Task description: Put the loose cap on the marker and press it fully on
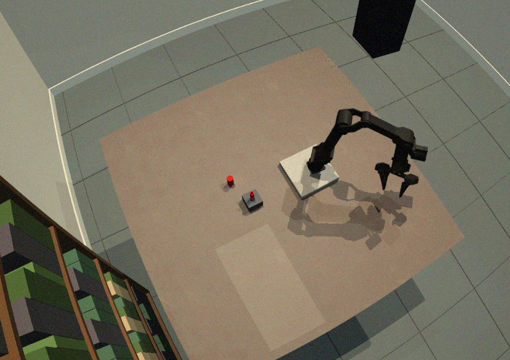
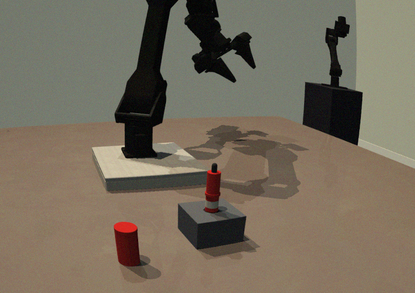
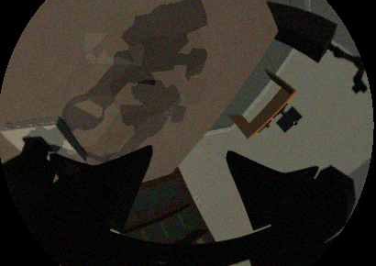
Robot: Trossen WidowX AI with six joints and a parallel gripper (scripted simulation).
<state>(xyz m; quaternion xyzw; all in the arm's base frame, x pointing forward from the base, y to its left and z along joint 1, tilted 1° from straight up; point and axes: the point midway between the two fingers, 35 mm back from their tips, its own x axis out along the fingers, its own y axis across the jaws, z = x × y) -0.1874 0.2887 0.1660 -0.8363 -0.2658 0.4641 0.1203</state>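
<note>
The red cap is 530 mm ahead of my gripper tip, 400 mm to the right of it and 150 mm below it. Also, from my gripper tip: dark grey holder block: 490 mm ahead, 280 mm to the right, 150 mm below.
</note>
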